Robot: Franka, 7 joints.
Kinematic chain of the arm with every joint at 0, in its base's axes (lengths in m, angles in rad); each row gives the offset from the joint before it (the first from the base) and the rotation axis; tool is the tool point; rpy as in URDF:
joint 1: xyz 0 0 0.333 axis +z
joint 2: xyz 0 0 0 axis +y
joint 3: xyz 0 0 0.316 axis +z
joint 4: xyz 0.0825 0 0 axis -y
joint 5: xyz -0.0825 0 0.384 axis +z
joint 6: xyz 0 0 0 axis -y
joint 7: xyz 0.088 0 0 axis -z
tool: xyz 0 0 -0.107 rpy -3.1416 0 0
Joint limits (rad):
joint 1: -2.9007..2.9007
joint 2: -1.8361..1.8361
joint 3: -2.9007..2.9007
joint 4: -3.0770..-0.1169
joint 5: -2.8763..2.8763
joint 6: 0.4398..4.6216
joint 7: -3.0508..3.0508
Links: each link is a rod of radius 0.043 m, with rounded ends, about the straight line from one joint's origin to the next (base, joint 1, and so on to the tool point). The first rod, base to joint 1, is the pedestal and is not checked.
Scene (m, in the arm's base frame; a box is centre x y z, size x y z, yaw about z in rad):
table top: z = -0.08
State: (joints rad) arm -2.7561 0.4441 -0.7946 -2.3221 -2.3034 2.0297 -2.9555
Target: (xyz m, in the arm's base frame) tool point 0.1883 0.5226 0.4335
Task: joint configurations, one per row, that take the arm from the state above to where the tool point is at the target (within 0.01 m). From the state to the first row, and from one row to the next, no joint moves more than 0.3 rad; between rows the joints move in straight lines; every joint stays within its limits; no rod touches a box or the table.
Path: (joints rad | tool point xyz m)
1: -2.7850 0.3549 -1.0455 -2.3078 -2.2874 1.9995 -2.9555 | -0.3963 0.3766 0.3133
2: -2.8139 0.2656 -1.2965 -2.2936 -2.2714 1.9694 -2.9555 | -0.2828 0.4716 0.3780
3: -2.8429 0.1764 -1.5474 -2.2793 -2.2553 1.9392 -2.9555 | -0.1377 0.5315 0.4217
4: -2.8718 0.0872 -1.7984 -2.2650 -2.2393 1.9090 -2.9555 | 0.0247 0.5495 0.4403
5: -2.9007 -0.0020 -2.0493 -2.2508 -2.2233 1.8789 -2.9555 | 0.1883 0.5226 0.4335

